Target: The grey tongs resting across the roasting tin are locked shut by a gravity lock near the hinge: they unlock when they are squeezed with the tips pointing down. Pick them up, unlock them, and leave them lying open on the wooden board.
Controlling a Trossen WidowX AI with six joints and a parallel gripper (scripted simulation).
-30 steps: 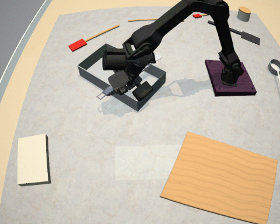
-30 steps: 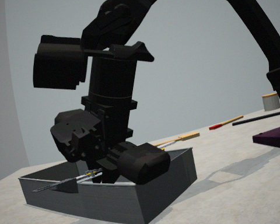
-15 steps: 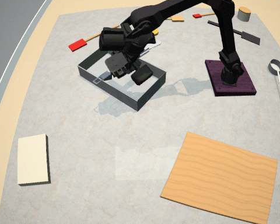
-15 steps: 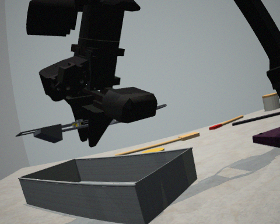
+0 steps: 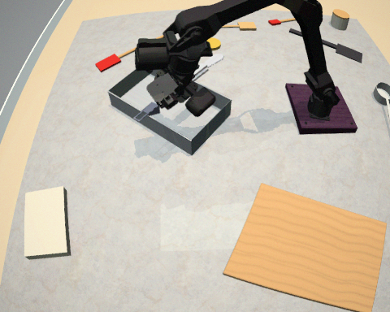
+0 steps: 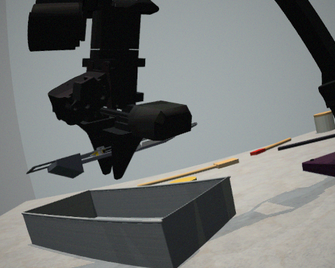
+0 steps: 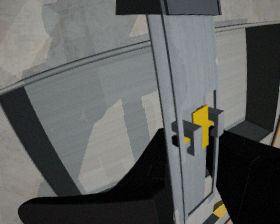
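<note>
Right now the wooden board is 380 mm behind my gripper tip, 320 mm to the left of it and 90 mm below it. The rest, counted from my gripper tip: yellow lock piece: 30 mm to the left, 30 mm above; then red spatula: 240 mm ahead, 300 mm to the right, 90 mm below; then roasting tin: 30 mm ahead, 50 mm to the right, 70 mm below.
</note>
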